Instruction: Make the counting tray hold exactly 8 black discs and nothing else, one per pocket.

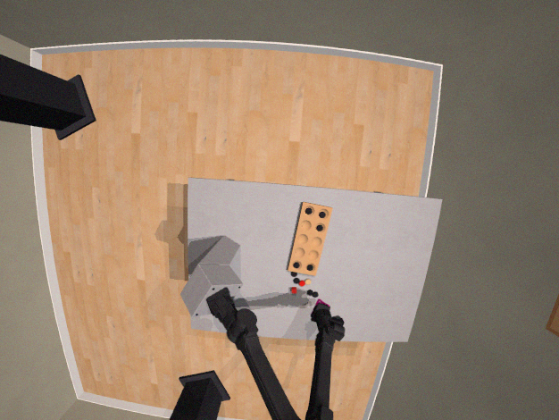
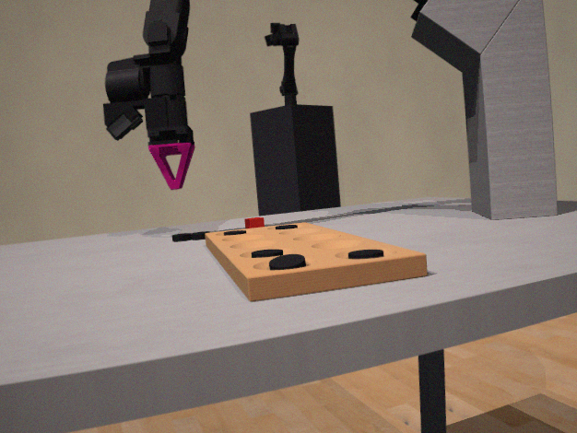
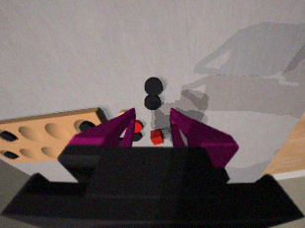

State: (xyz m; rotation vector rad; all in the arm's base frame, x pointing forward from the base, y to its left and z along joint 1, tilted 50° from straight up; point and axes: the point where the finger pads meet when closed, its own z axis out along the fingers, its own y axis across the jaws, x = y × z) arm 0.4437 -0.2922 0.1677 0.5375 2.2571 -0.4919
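Now: the wooden counting tray 320 mm to the left of my hand, 80 mm below it and 60 mm ahead of it. From my hand the other things lie so: tan disc 90 mm to the left, 90 mm below, 20 mm behind; red disc 90 mm to the left, 90 mm below, 50 mm behind; red cube 100 mm behind, 80 mm below, 70 mm to the left.
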